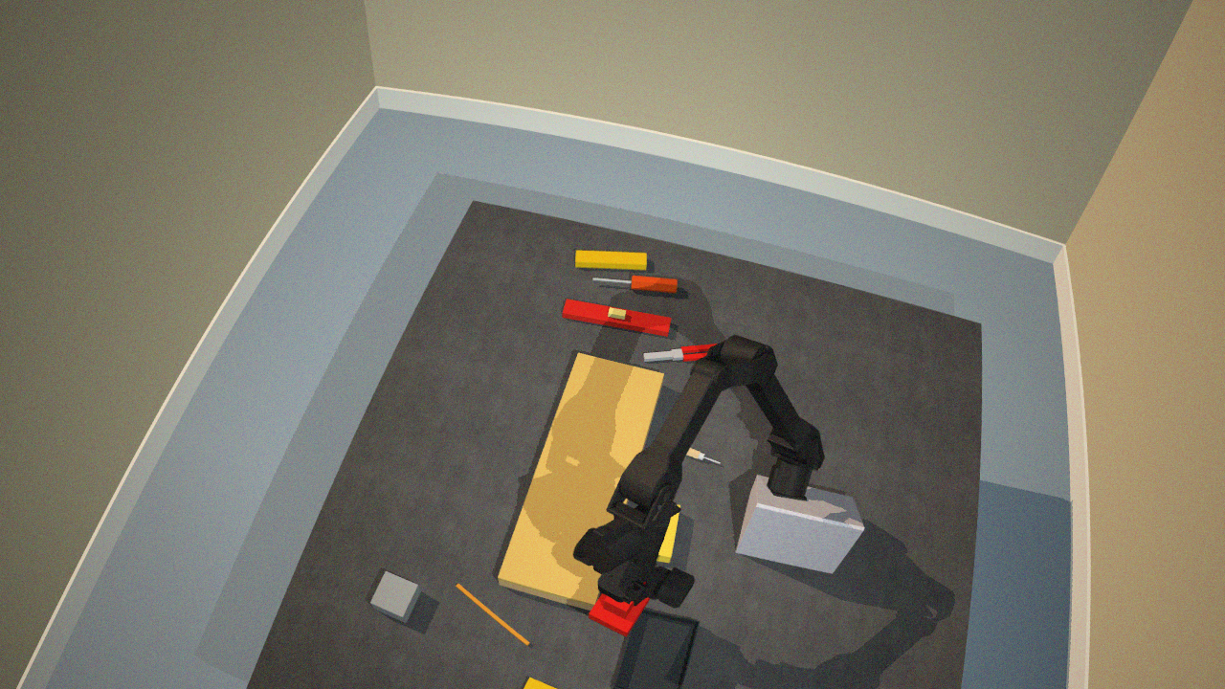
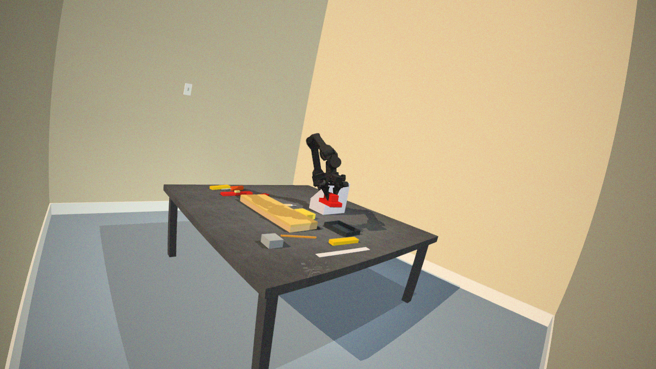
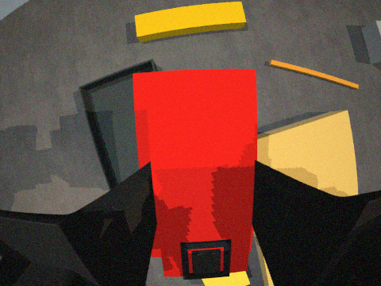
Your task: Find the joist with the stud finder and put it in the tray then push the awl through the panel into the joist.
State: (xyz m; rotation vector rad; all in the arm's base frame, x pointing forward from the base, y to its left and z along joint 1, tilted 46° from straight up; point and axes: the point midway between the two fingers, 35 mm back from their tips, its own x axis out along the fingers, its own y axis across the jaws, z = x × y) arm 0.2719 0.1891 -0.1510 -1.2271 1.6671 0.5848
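Now: the square indicator 40 mm to the right of my gripper tip, 30 mm above it and 10 mm behind it. Round my gripper tip: red stud finder 20 mm to the right, 20 mm above, 10 mm behind; then dark tray 150 mm below, 70 mm behind, 50 mm to the left; then yellow block 200 mm to the right, 150 mm below, 50 mm behind.
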